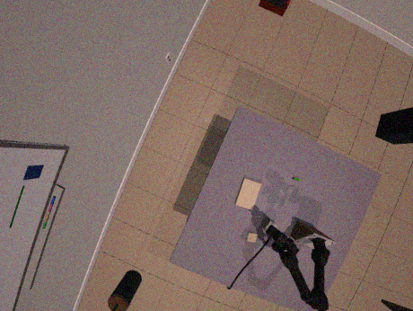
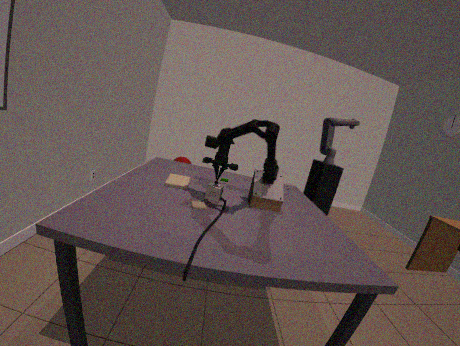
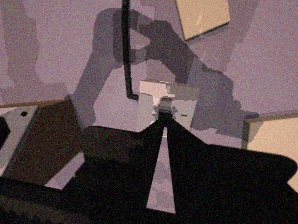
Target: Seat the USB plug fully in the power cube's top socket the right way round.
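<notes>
My gripper tip is 20 mm above the USB plug. Round my gripper tip: tan slab: 220 mm ahead, 170 mm to the right, 100 mm below; then USB socket: 40 mm below; then tan tile: 130 mm to the left, 110 mm below, 80 mm ahead.
</notes>
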